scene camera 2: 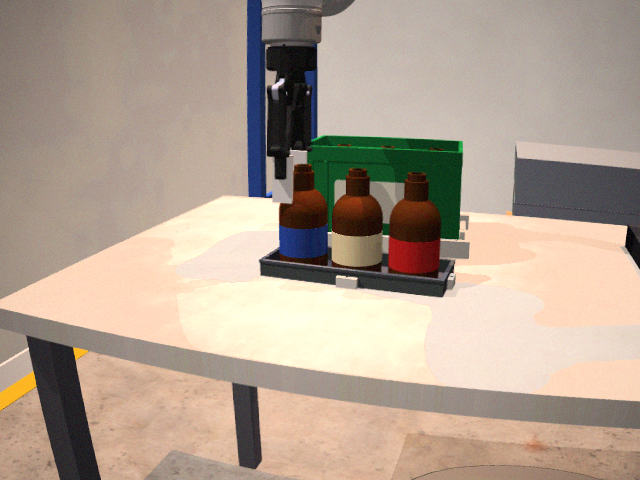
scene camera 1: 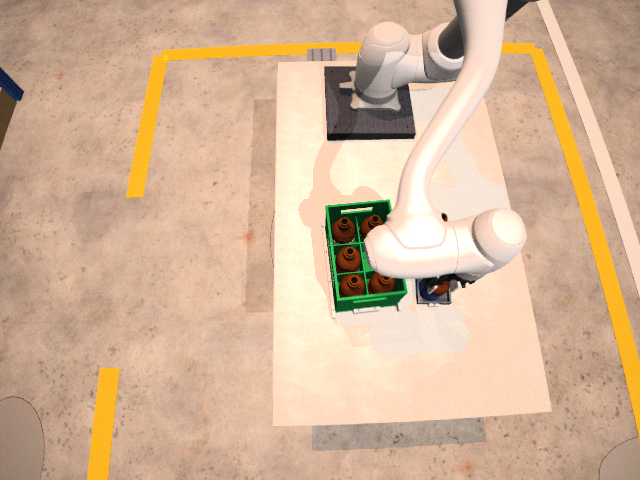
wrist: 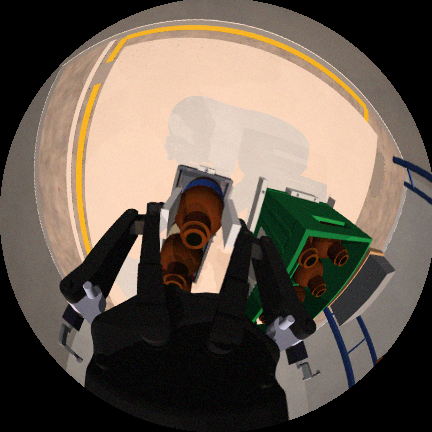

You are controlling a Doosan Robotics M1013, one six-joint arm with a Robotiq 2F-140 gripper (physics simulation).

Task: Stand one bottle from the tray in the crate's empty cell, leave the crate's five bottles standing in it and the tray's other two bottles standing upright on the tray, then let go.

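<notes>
My gripper is shut on the blue-labelled brown bottle, its pale pads on two sides of the upper part. That bottle is upright in the dark tray. The cream-labelled bottle and the red-labelled bottle stand upright beside it. The green crate holds several brown bottles; three stand in the left column in scene camera 1. The arm partly hides the right column's middle cell, and no bottle shows in its visible part.
The table carries the crate and tray side by side, with pale brackets around them. The arm hangs over the crate's right side and the tray. The dark base plate is at the table's back.
</notes>
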